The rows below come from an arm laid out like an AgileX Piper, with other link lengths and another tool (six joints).
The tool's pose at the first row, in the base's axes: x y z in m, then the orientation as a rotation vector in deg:
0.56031, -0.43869, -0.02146, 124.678, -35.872, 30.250
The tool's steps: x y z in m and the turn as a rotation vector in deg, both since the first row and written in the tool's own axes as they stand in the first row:
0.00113, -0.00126, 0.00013, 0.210, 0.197, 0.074
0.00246, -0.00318, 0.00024, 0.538, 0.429, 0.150
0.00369, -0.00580, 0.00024, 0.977, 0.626, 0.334
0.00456, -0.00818, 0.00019, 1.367, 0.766, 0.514
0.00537, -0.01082, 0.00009, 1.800, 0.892, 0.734
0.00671, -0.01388, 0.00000, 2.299, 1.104, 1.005
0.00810, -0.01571, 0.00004, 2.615, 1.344, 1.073
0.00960, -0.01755, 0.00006, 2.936, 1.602, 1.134
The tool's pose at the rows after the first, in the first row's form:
0.56197, -0.43838, -0.02164, 124.783, -35.819, 30.586
0.56417, -0.43773, -0.02208, 124.983, -35.733, 31.009
0.56669, -0.43657, -0.02292, 125.278, -35.771, 31.500
0.56877, -0.43542, -0.02378, 125.550, -35.841, 31.909
0.57096, -0.43406, -0.02480, 125.858, -35.958, 32.343
0.57381, -0.43262, -0.02578, 126.181, -36.076, 32.925
0.57599, -0.43198, -0.02609, 126.365, -35.976, 33.352
0.57827, -0.43135, -0.02634, 126.546, -35.856, 33.796

